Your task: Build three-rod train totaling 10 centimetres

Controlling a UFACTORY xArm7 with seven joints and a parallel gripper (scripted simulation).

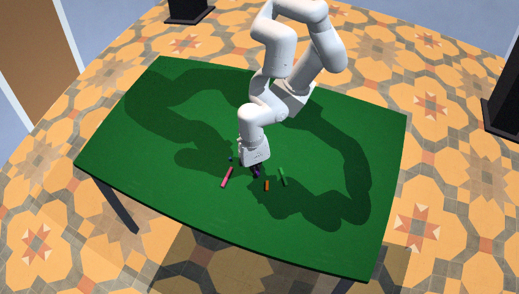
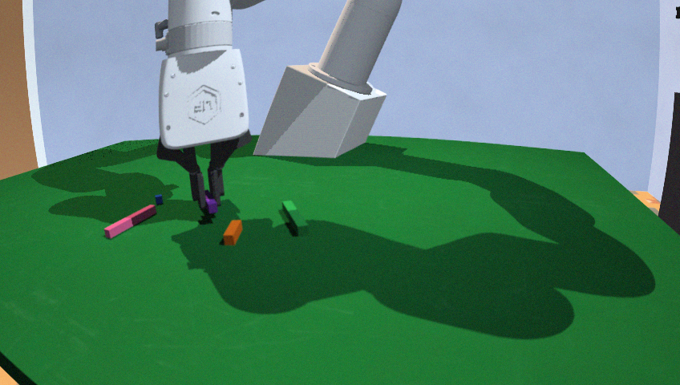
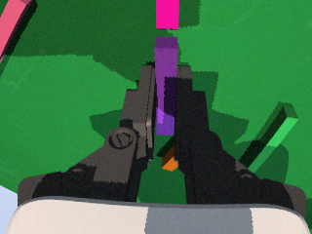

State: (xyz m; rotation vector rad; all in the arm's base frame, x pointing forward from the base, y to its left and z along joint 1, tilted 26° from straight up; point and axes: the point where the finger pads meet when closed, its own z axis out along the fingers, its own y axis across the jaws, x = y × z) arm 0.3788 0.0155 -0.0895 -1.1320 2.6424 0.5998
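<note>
Right now my hand is 20 mm above the purple rod. Also, from my hand: green rod 100 mm to the left, 30 mm below, 10 mm behind; then magenta rod 50 mm to the right, 40 mm behind, 30 mm below; then orange rod 60 mm to the left, 40 mm ahead, 30 mm below.
</note>
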